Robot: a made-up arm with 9 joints.
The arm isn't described. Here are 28 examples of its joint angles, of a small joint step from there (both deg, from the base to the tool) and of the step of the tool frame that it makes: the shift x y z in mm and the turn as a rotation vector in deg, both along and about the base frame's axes.
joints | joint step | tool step
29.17 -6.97 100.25 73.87 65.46 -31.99 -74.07 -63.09 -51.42 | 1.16 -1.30 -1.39 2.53 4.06 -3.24 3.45 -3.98 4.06 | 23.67 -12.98 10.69 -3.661 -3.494 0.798
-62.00 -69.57 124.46 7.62 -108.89 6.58 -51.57 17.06 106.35 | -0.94 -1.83 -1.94 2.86 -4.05 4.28 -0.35 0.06 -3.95 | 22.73 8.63 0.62 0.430 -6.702 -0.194
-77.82 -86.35 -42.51 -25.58 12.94 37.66 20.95 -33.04 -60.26 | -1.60 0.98 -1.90 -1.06 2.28 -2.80 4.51 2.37 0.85 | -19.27 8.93 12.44 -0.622 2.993 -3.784
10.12 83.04 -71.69 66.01 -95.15 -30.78 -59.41 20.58 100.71 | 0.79 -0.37 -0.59 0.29 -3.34 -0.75 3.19 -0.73 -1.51 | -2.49 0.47 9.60 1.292 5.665 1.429
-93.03 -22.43 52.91 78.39 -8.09 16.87 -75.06 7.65 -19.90 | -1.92 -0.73 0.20 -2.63 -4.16 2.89 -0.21 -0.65 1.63 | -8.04 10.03 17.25 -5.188 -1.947 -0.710
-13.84 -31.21 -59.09 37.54 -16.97 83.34 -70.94 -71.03 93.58 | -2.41 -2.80 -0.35 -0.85 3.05 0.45 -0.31 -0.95 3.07 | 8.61 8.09 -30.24 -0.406 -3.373 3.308
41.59 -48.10 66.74 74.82 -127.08 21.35 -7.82 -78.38 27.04 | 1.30 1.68 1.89 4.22 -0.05 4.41 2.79 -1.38 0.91 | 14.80 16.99 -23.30 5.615 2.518 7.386
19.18 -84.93 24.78 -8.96 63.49 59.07 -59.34 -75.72 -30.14 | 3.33 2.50 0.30 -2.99 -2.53 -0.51 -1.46 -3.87 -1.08 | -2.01 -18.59 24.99 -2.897 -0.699 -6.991
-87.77 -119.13 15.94 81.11 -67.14 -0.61 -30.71 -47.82 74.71 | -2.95 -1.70 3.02 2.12 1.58 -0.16 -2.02 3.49 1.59 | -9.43 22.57 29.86 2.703 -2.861 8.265
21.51 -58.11 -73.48 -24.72 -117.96 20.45 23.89 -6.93 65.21 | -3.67 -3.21 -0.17 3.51 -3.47 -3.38 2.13 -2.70 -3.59 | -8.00 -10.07 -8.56 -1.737 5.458 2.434
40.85 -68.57 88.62 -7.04 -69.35 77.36 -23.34 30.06 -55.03 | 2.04 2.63 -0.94 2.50 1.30 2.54 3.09 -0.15 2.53 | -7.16 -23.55 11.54 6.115 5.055 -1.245
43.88 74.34 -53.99 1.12 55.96 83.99 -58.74 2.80 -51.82 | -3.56 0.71 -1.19 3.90 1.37 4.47 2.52 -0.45 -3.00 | -13.49 -15.81 -4.70 1.812 3.518 2.420
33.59 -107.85 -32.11 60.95 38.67 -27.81 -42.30 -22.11 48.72 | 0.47 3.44 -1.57 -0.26 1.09 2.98 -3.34 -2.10 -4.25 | -12.21 -12.93 0.77 1.001 3.186 -3.401
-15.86 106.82 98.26 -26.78 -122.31 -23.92 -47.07 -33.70 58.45 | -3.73 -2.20 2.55 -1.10 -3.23 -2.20 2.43 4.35 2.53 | -23.77 4.39 -2.24 5.629 -2.845 -2.188
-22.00 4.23 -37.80 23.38 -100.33 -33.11 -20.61 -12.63 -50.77 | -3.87 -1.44 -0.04 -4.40 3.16 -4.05 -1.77 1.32 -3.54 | 2.34 15.15 -25.70 -6.661 -5.679 -3.436
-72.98 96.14 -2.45 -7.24 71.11 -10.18 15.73 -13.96 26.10 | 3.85 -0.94 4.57 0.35 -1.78 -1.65 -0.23 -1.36 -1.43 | -1.74 6.68 -4.55 -7.023 2.478 -3.315
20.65 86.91 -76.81 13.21 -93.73 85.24 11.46 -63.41 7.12 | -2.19 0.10 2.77 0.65 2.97 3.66 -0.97 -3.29 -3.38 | -39.35 -22.56 -0.55 -0.292 -7.621 -2.237
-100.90 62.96 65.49 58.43 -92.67 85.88 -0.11 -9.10 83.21 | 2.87 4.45 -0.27 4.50 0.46 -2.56 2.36 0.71 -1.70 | 33.01 1.36 -4.41 -4.125 6.084 5.377
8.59 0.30 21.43 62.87 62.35 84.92 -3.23 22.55 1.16 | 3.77 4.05 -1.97 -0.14 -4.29 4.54 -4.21 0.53 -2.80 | -20.83 -32.16 19.54 -7.465 2.820 3.306
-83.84 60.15 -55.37 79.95 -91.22 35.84 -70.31 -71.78 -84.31 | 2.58 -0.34 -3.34 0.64 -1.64 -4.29 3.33 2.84 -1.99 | 1.19 1.37 -6.39 -5.521 -3.562 3.229
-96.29 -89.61 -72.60 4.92 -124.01 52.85 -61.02 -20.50 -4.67 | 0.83 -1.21 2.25 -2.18 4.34 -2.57 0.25 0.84 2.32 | 1.04 -1.08 -20.66 -0.217 -5.209 -2.202
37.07 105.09 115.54 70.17 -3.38 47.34 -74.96 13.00 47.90 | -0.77 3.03 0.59 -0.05 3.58 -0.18 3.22 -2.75 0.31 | 19.88 -2.88 20.61 7.874 2.921 -3.703
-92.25 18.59 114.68 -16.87 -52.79 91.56 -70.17 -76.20 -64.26 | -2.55 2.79 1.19 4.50 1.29 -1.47 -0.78 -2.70 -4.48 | 10.38 -9.53 78.53 3.379 9.314 6.932
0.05 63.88 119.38 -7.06 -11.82 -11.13 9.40 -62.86 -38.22 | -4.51 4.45 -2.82 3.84 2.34 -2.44 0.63 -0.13 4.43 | 29.24 17.45 22.33 5.286 5.597 -3.263
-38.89 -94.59 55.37 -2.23 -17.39 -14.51 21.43 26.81 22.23 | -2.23 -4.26 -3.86 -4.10 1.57 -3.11 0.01 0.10 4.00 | 4.55 3.48 26.62 0.132 -5.107 -4.600
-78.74 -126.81 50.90 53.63 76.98 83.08 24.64 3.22 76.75 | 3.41 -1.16 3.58 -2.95 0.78 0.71 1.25 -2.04 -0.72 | 8.03 0.73 -11.91 -3.614 1.292 1.136
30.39 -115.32 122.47 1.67 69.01 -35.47 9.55 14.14 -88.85 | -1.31 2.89 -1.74 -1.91 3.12 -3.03 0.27 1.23 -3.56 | 8.14 -3.45 -10.10 0.815 3.849 -7.135
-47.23 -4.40 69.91 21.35 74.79 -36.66 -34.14 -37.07 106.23 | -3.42 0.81 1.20 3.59 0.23 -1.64 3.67 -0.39 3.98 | -20.19 54.07 10.53 2.946 -0.883 -0.424
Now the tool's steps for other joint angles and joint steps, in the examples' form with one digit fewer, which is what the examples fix.
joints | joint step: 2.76 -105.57 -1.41 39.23 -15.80 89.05 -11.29 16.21 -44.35 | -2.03 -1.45 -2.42 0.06 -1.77 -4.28 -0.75 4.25 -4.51
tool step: -23.9 5.5 -7.0 2.51 1.09 -10.58
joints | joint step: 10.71 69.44 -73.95 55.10 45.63 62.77 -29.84 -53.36 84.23 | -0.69 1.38 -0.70 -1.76 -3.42 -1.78 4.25 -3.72 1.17
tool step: -10.6 -3.9 13.3 -6.96 5.35 -0.48
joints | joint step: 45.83 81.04 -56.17 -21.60 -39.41 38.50 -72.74 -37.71 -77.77 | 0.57 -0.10 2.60 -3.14 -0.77 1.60 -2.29 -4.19 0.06
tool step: -1.0 -4.4 -3.3 1.40 2.04 -3.15
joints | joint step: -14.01 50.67 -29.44 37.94 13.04 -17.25 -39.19 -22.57 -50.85 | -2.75 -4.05 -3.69 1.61 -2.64 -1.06 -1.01 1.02 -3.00
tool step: 4.4 4.6 -12.4 1.86 -1.12 0.62
